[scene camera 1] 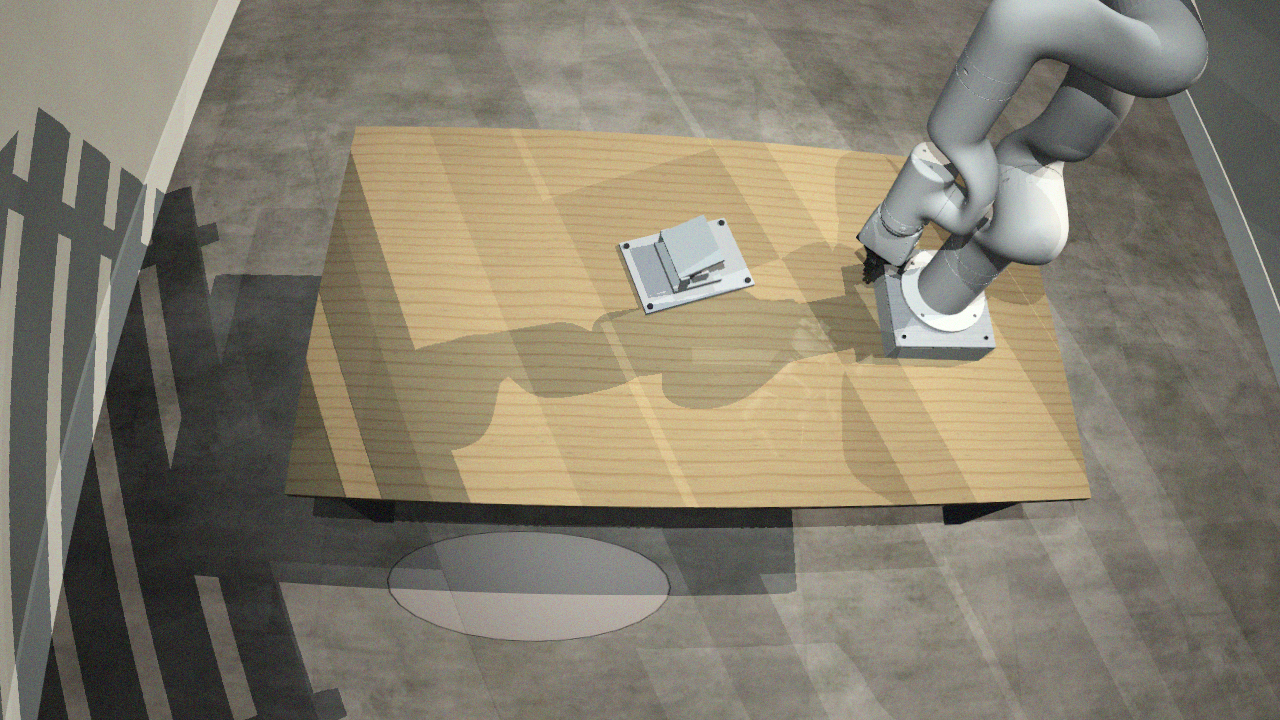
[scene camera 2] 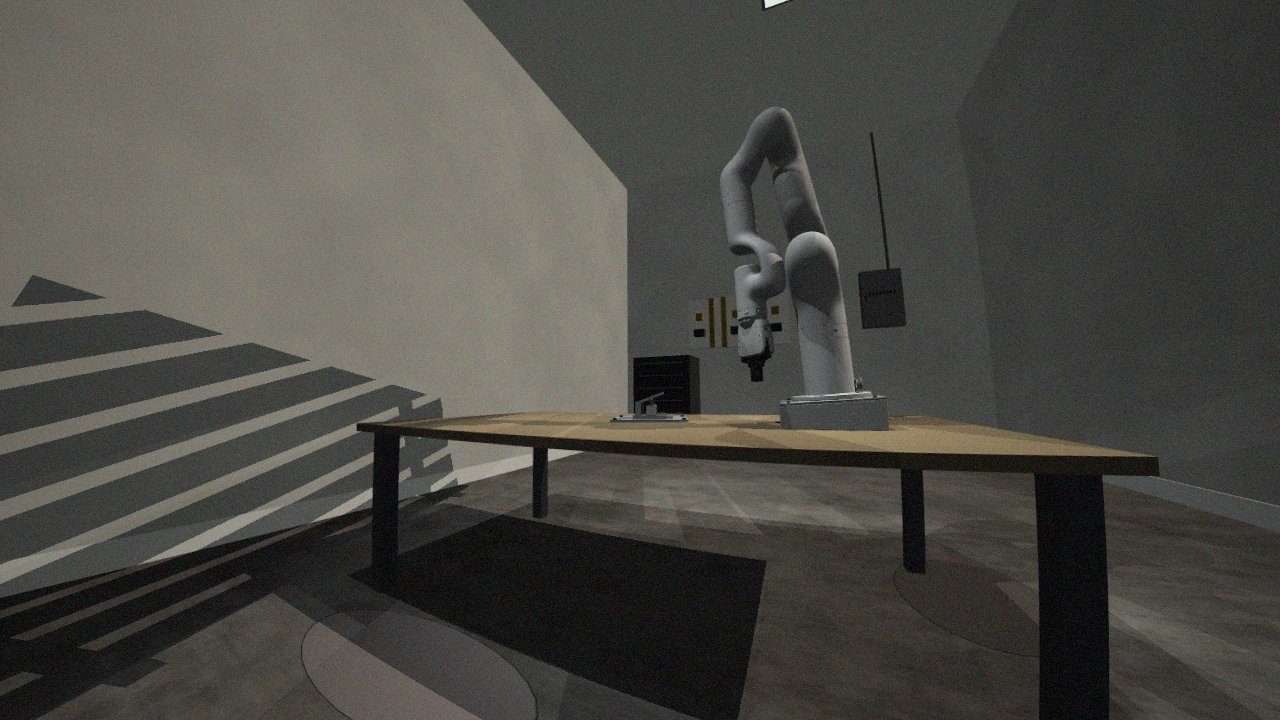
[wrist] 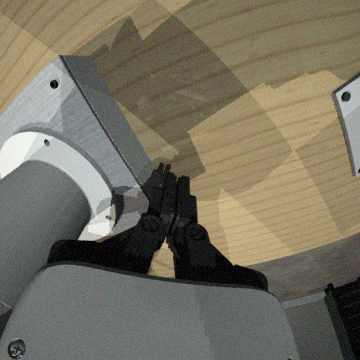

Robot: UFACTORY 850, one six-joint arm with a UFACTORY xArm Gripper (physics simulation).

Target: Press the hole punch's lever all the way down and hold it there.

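The grey hole punch (scene camera 1: 640,268) (scene camera 2: 648,415) is on the table, left of the arm's base, on a flat plate with dark bolts at its corners. Its lever (scene camera 1: 691,243) (scene camera 2: 654,398) is tilted, with its right end raised. In the wrist view a corner of the punch's plate (wrist: 353,125) shows at the right edge. My gripper (scene camera 1: 870,266) (scene camera 2: 757,376) (wrist: 172,188) is shut and empty. It hangs above the table beside the arm's base, well to the right of the punch and higher than its lever, touching neither.
The arm's square metal base (scene camera 1: 944,340) (scene camera 2: 832,414) (wrist: 107,110) stands close to the gripper on the wooden table (scene camera 1: 554,447) (scene camera 2: 716,438). A black rack (scene camera 2: 637,385) (wrist: 340,320) stands beyond the table. A grey box (scene camera 2: 882,308) hangs at the back.
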